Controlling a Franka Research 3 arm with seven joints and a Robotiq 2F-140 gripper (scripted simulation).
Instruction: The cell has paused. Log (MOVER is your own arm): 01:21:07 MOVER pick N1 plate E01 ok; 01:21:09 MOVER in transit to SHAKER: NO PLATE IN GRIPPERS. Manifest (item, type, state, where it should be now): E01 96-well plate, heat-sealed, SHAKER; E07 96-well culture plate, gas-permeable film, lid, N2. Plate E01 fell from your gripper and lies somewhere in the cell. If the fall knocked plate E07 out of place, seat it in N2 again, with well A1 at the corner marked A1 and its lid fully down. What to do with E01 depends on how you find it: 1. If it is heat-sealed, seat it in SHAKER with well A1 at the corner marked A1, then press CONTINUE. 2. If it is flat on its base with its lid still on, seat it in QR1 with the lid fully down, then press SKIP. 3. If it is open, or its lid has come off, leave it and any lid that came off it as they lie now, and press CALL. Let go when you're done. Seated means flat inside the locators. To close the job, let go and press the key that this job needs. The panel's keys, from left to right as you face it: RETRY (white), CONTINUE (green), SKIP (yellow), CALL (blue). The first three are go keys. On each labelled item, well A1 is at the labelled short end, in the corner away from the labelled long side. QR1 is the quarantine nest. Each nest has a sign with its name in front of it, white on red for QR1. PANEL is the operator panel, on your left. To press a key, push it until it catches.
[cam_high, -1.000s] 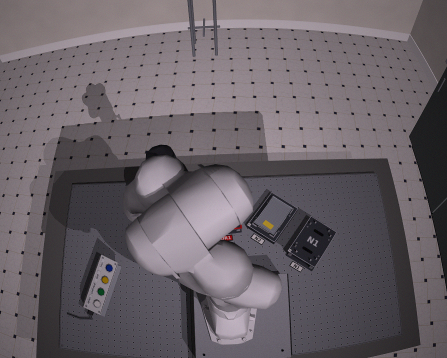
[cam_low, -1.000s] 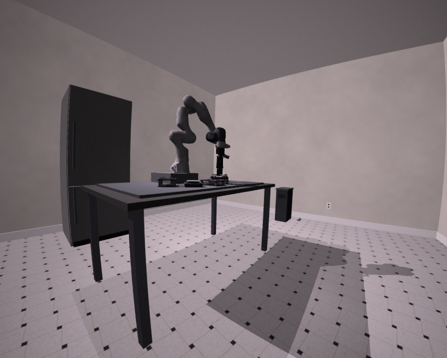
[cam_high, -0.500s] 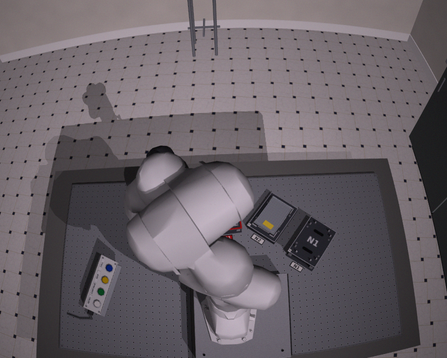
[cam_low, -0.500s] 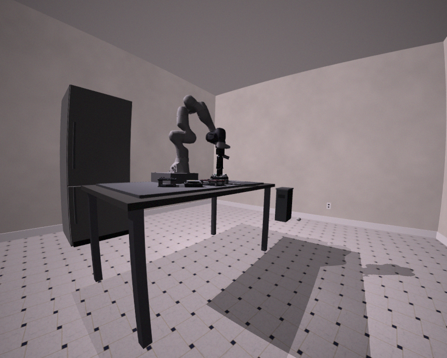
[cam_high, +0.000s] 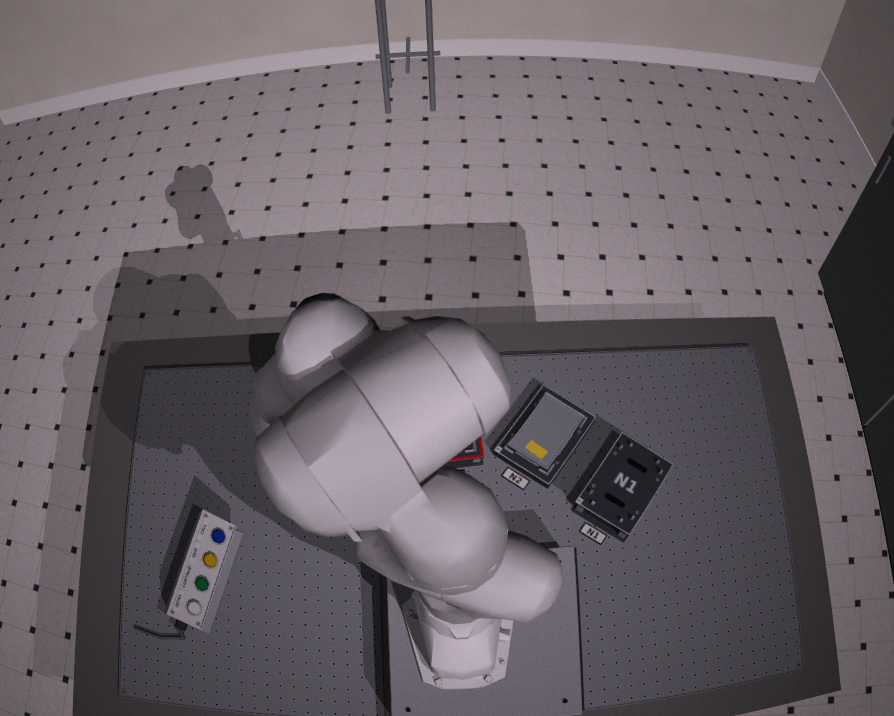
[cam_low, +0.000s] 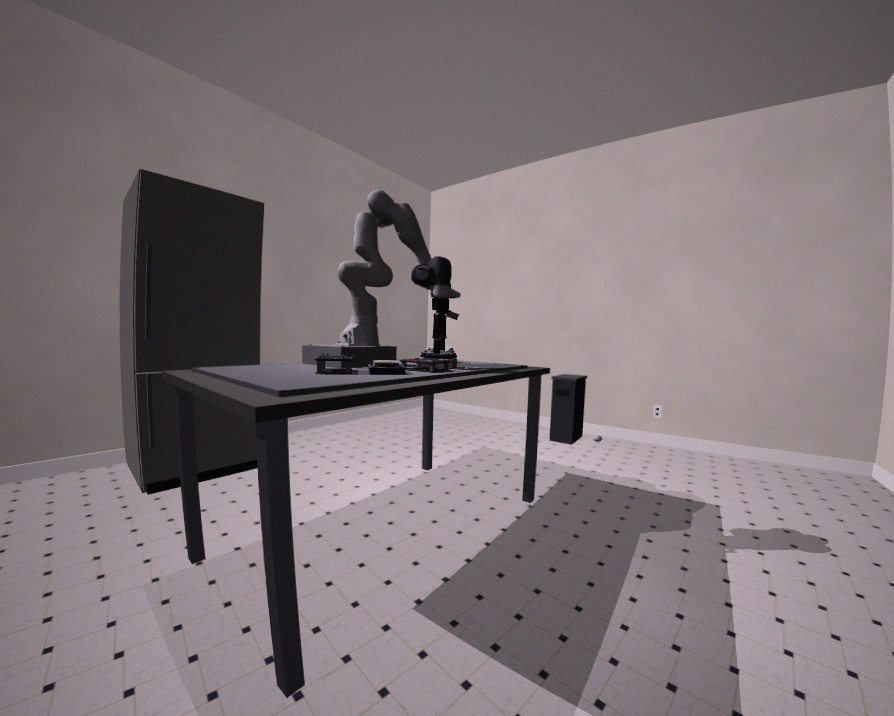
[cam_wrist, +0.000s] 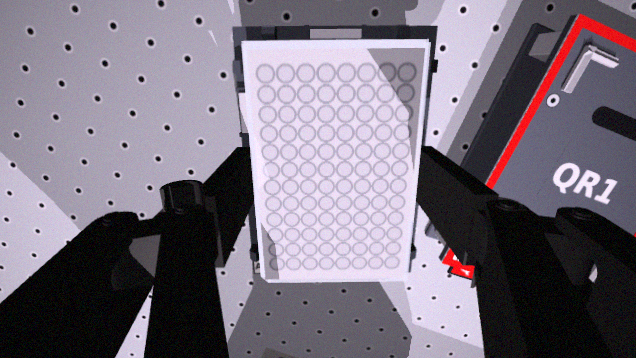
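My hand is 2 cm above the plate E01. From my hand the other things lie so: A1 corner mark: 1 cm behind, 25 cm to the right, 7 cm below; blue key: 18 cm behind, 26 cm to the left, 2 cm below; lidded culture plate: 1 cm ahead, 34 cm to the right, 5 cm below.
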